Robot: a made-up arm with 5 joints. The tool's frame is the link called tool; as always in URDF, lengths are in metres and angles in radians. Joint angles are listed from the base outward. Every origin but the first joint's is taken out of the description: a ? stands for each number. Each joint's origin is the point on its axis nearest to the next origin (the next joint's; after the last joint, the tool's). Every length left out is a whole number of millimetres.
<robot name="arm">
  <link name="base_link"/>
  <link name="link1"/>
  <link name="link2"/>
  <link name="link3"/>
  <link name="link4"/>
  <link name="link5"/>
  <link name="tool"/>
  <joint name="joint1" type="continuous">
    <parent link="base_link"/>
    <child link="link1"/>
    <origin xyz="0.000 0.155 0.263" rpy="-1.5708 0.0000 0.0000"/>
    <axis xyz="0 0 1"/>
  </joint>
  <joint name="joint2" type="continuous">
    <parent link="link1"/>
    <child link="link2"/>
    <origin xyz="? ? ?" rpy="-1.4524 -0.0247 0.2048"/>
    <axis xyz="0 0 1"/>
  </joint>
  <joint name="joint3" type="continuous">
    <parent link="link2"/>
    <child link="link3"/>
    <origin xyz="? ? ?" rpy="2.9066 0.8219 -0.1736"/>
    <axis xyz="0 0 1"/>
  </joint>
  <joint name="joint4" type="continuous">
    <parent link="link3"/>
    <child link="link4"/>
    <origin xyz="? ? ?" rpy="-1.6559 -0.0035 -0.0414"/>
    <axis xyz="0 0 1"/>
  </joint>
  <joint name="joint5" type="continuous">
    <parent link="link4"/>
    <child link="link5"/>
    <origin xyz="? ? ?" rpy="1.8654 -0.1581 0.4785"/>
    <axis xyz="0 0 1"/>
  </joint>
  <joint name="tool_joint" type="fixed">
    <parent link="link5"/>
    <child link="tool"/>
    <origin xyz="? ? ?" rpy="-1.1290 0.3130 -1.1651"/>
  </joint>
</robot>
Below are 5 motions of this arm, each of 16 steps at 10 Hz.
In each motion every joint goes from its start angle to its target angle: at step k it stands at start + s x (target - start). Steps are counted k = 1, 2, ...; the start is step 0. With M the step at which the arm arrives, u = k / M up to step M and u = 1 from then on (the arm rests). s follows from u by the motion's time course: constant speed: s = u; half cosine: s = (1 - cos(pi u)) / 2; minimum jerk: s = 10 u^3 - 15 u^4 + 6 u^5.
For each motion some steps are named. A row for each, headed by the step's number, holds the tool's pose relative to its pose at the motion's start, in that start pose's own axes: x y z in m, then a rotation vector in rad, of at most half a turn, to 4 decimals.
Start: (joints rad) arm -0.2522 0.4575 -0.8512 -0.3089 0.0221
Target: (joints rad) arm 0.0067 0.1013 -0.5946 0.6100 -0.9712
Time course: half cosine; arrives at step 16
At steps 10, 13, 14, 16:
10: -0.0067 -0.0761 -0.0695 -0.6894 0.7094 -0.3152
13: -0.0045 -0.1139 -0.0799 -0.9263 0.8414 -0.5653
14: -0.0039 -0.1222 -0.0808 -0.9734 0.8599 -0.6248
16: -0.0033 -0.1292 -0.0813 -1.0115 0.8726 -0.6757

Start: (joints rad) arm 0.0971 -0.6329 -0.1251 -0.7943 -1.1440
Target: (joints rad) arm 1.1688 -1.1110 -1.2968 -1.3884 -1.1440
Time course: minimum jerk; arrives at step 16
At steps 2, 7, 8, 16:
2: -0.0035 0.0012 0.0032 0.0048 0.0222 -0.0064
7: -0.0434 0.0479 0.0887 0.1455 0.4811 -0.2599
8: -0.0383 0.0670 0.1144 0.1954 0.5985 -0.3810
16: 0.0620 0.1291 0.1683 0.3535 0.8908 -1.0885

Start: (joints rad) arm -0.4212 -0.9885 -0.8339 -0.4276 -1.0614
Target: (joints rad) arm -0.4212 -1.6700 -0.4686 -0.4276 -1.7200
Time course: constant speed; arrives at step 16
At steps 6, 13, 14, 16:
6: 0.0300 -0.0356 -0.0039 -0.2169 0.0239 -0.0044
13: 0.0701 -0.0694 0.0120 -0.4614 0.0245 -0.0332
14: 0.0760 -0.0730 0.0159 -0.4953 0.0221 -0.0390
16: 0.0879 -0.0790 0.0246 -0.5621 0.0153 -0.0514

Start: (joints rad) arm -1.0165 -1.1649 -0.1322 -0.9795 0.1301
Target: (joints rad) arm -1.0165 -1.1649 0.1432 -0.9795 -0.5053
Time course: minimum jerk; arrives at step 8
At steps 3, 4, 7, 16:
3: -0.0045 -0.0081 -0.0048 0.0412 0.1055 -0.0113
4: -0.0074 -0.0150 -0.0091 0.0705 0.1934 -0.0203
7: -0.0114 -0.0307 -0.0200 0.1199 0.3863 -0.0404
16: -0.0115 -0.0312 -0.0203 0.1212 0.3928 -0.0411

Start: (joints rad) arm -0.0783 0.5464 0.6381 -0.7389 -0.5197
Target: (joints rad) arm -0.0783 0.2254 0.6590 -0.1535 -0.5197
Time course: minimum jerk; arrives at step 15
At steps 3, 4, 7, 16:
3: 0.0005 -0.0030 -0.0038 -0.0240 0.0093 0.0102
4: 0.0011 -0.0065 -0.0080 -0.0508 0.0191 0.0211
7: 0.0056 -0.0238 -0.0283 -0.1869 0.0591 0.0716
16: 0.0200 -0.0564 -0.0624 -0.4414 0.0973 0.1419

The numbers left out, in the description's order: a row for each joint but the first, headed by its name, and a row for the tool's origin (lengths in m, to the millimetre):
joint2: -0.022 -0.009 0.000
joint3: -0.087 0.043 0.000
joint4: -0.050 0.167 0.000
joint5: -0.055 0.063 0.000
tool: 0.020 0.025 0.000

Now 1 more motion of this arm.
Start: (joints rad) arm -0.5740 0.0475 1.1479 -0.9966 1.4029
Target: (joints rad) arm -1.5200 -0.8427 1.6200 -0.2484 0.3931
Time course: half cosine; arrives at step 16
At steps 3, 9, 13, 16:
3: -0.0244 0.0187 -0.0067 -0.0237 -0.0074 0.0106
9: -0.1662 0.0878 -0.1433 -0.3550 0.0156 0.1575
13: -0.2172 0.0506 -0.2740 -0.7294 0.0675 0.1952
16: -0.2227 0.0284 -0.3068 -0.8452 0.0766 0.1851

